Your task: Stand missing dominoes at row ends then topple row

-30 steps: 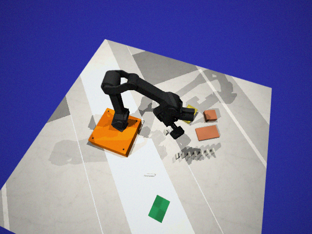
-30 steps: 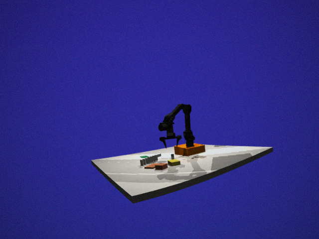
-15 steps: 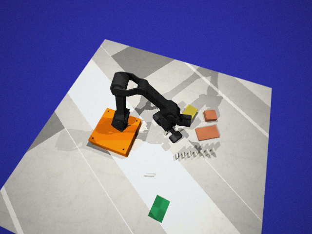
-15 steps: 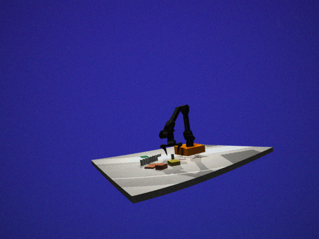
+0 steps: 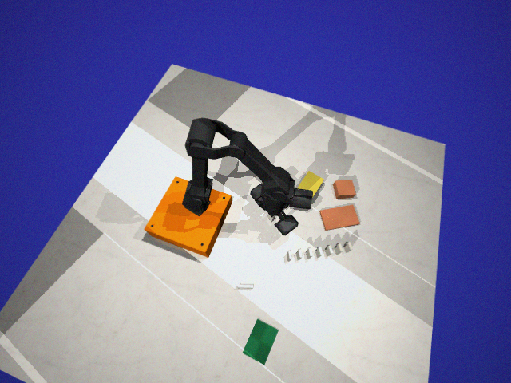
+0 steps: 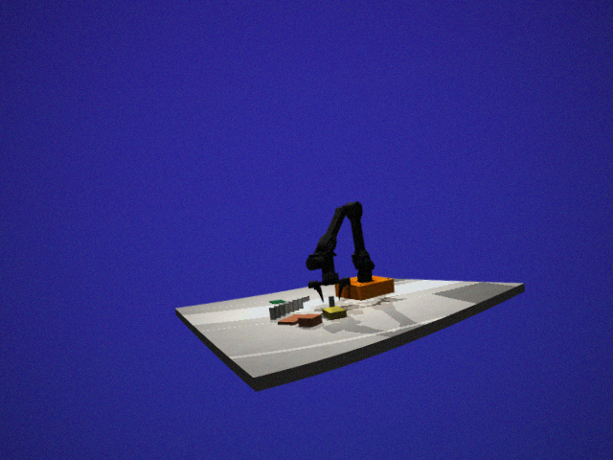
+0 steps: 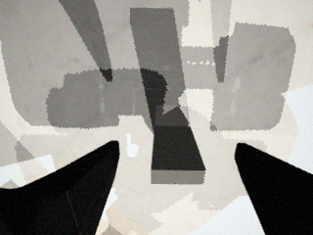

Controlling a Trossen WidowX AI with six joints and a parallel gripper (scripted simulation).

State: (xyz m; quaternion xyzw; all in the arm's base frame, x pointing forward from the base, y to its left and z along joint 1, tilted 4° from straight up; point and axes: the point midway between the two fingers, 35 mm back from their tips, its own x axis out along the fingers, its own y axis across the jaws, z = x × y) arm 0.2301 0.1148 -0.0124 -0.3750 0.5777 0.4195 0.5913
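Now: the flat green piece 170 mm ahead of my gripper tip, 360 mm to the right of it and 20 mm below it. The rest, counted from my gripper tip: yellow block 60 mm ahead, 190 mm to the left, 10 mm below; brown block 180 mm ahead, 250 mm to the left, 10 mm below; flat orange block 210 mm ahead, 140 mm to the left, 20 mm below.
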